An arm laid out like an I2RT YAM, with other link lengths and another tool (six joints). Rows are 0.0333 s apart.
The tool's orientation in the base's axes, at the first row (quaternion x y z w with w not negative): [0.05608, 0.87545, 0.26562, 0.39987]
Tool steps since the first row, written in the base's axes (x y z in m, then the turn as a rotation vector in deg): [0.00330, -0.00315, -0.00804, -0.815, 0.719, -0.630]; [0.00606, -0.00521, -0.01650, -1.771, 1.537, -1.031]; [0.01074, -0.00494, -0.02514, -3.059, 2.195, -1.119]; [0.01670, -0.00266, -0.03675, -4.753, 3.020, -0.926]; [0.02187, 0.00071, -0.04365, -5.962, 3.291, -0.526]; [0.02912, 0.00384, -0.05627, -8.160, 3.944, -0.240]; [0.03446, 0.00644, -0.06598, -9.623, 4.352, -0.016]
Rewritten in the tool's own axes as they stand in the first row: [0.00219, -0.00716, 0.00542, 1.195, 0.385, 0.047]; [0.00536, -0.01355, 0.01113, 2.362, 0.987, -0.091]; [0.00808, -0.01826, 0.01932, 3.493, 1.650, -0.707]; [0.01255, -0.02292, 0.03088, 4.762, 2.646, -1.701]; [0.01474, -0.02415, 0.03979, 5.393, 3.219, -2.685]; [0.01929, -0.02875, 0.05320, 6.885, 4.172, -4.169]; [0.02301, -0.03209, 0.06343, 7.848, 4.802, -5.187]
